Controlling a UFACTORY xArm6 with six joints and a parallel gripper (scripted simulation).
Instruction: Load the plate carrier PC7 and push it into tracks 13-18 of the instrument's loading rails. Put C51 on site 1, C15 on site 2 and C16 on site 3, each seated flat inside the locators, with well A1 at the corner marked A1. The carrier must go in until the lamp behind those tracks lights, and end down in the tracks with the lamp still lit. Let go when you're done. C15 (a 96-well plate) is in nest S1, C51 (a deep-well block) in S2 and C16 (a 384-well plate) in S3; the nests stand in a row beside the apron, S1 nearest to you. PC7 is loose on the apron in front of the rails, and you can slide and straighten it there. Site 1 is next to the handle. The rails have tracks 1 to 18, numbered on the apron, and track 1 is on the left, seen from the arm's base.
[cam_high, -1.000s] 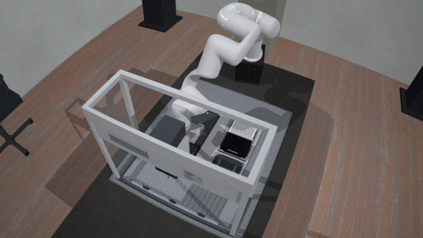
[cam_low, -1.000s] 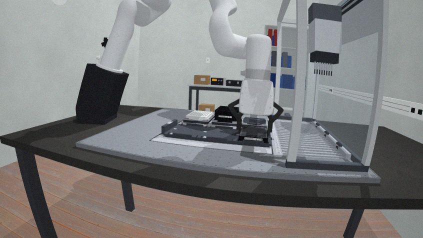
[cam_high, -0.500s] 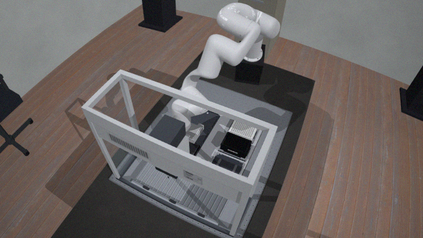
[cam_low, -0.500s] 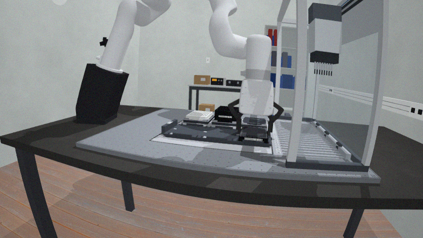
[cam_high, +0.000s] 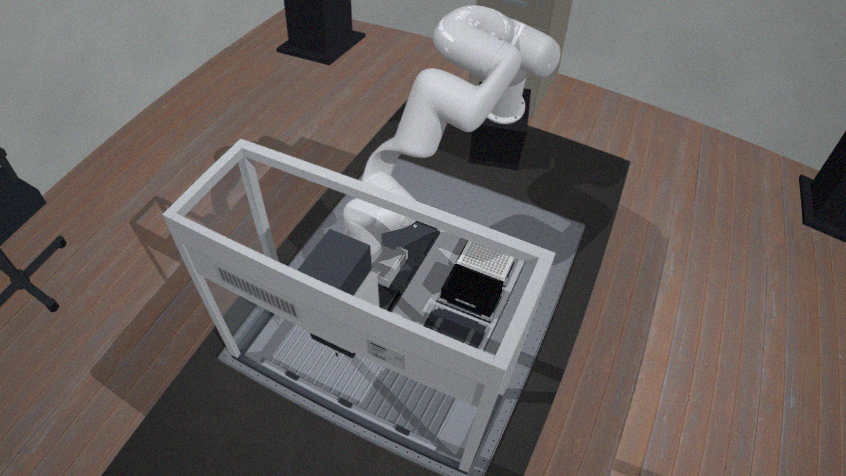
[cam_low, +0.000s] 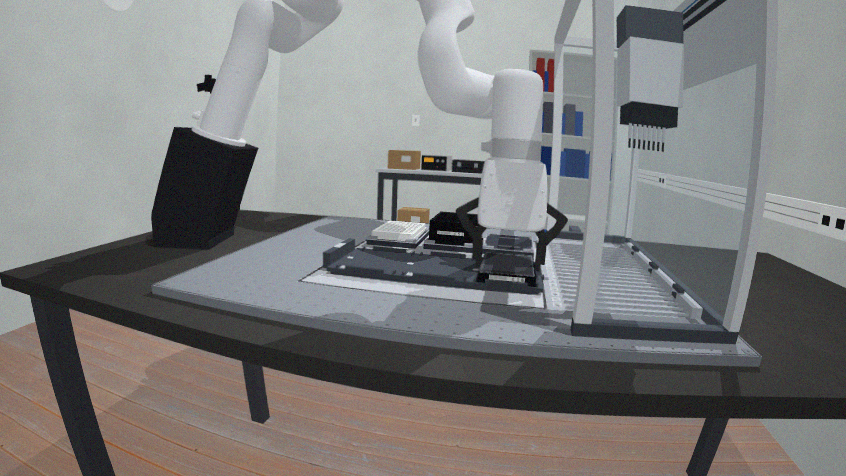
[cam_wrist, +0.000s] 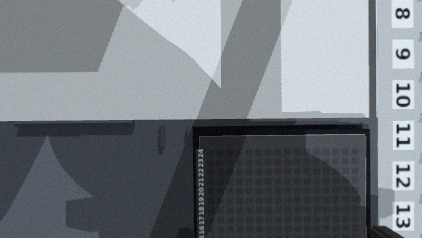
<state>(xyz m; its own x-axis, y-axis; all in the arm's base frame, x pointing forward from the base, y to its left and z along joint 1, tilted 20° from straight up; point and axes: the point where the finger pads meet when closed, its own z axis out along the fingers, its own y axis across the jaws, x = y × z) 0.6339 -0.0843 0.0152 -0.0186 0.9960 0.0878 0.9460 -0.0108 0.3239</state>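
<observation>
My gripper is now 230 mm past the white 96-well plate C15, 210 mm to the right of it and 10 mm above it. The rest, counted from my hand: apron (120 mm behind, 90 mm to the left, 30 mm below); dark carrier PC7 (110 mm behind, 10 mm below); nest S3 (220 mm to the left, 20 mm below, 10 mm behind).
</observation>
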